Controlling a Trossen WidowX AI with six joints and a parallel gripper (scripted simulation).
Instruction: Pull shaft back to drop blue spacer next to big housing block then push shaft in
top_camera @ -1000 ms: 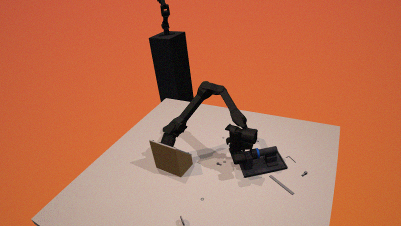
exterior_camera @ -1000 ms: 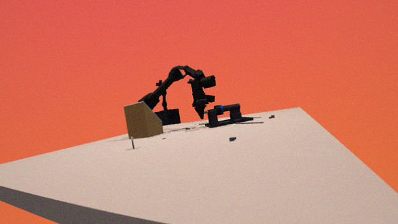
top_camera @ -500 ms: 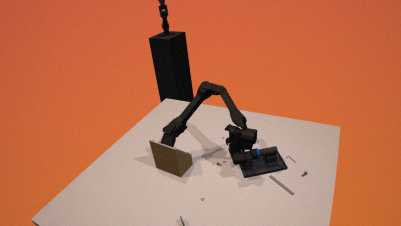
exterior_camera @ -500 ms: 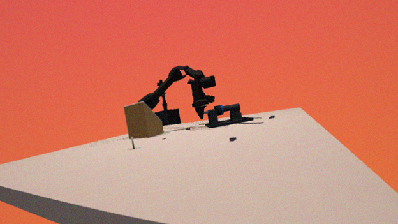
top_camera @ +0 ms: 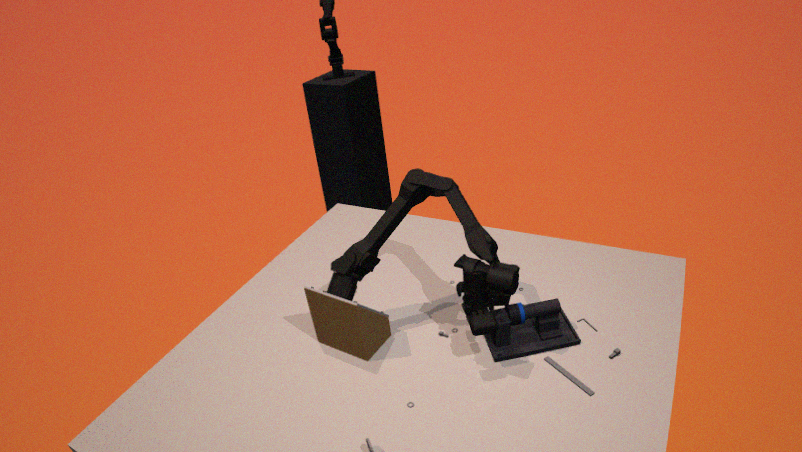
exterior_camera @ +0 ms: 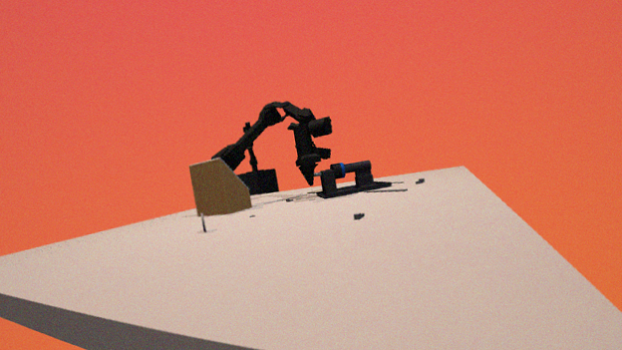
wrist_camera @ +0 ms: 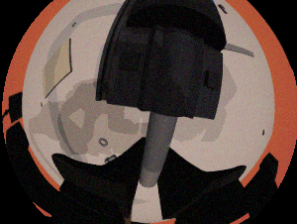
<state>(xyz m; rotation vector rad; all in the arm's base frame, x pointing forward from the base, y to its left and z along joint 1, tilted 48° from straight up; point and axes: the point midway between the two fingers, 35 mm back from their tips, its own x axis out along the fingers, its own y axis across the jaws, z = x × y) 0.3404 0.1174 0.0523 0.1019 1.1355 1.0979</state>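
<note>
My gripper tip is 5 cm short of the grey shaft, 4 cm to the right of it and 3 cm below it. From my gripper tip the other things lie so: grey bar: 25 cm ahead, 1 cm to the right, 4 cm below; hex key: 23 cm ahead, 19 cm to the left, 4 cm below; blue spacer: 9 cm ahead, 7 cm to the left, 3 cm above.
</note>
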